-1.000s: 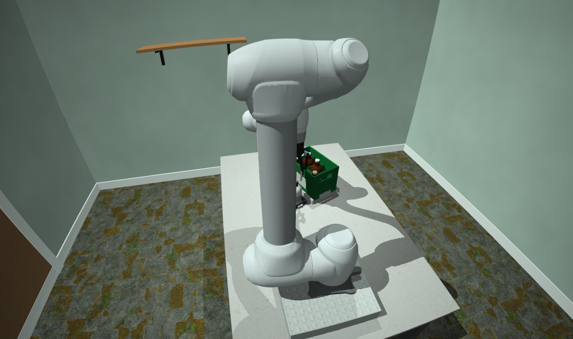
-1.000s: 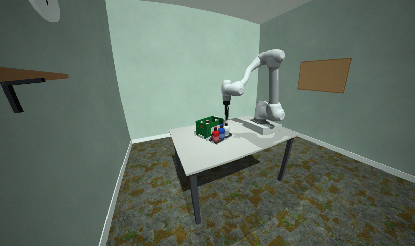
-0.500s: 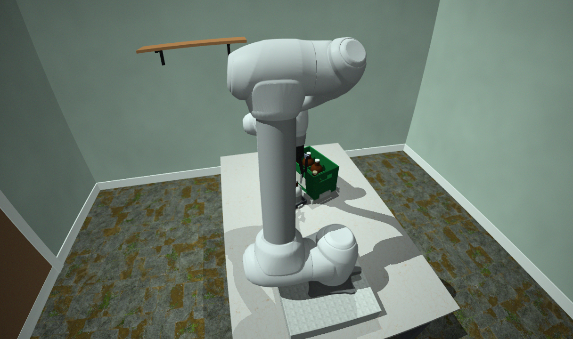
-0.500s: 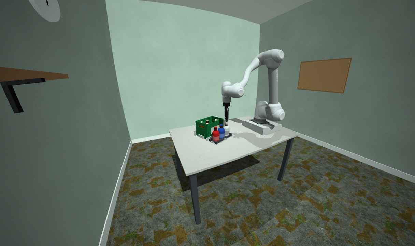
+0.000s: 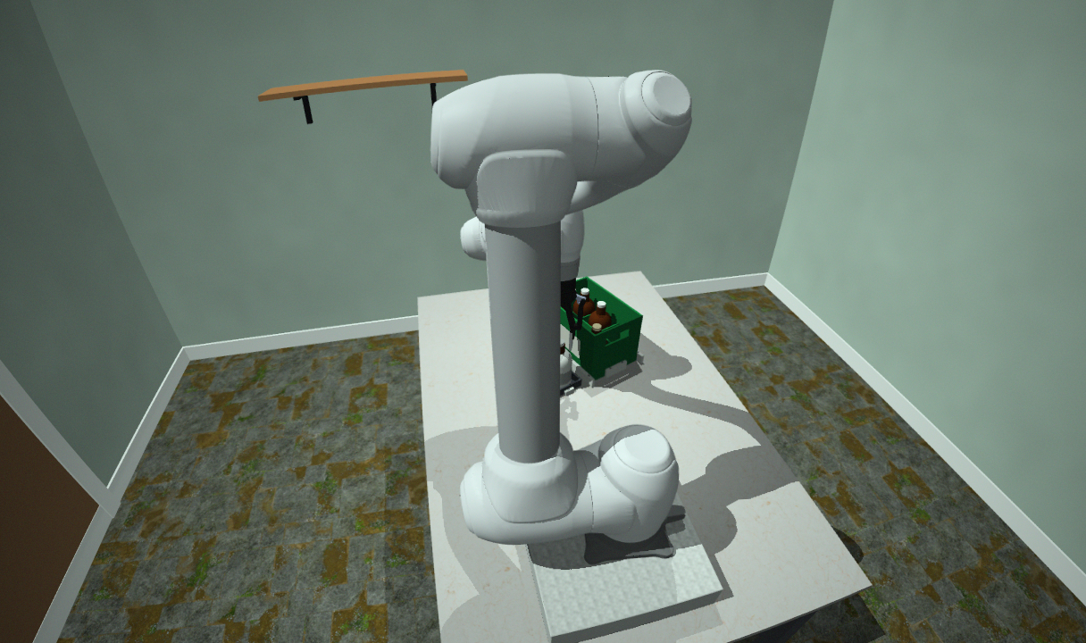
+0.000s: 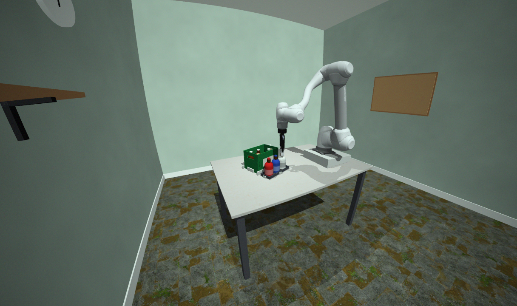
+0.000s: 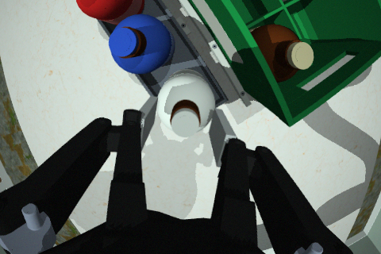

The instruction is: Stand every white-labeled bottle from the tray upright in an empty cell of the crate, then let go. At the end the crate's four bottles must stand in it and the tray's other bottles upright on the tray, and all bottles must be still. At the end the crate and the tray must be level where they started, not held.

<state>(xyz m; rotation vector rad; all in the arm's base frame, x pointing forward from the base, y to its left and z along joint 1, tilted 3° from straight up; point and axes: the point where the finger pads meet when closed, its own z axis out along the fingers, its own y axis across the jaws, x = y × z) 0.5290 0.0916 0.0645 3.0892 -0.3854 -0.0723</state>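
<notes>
The white-labeled bottle is 90 mm below my hand. From my hand the other things lie so: blue bottle: 90 mm below, 80 mm ahead, 50 mm to the left; red bottle: 150 mm ahead, 90 mm to the left, 90 mm below; dark tray: 160 mm below, 80 mm ahead, 50 mm to the left.
</notes>
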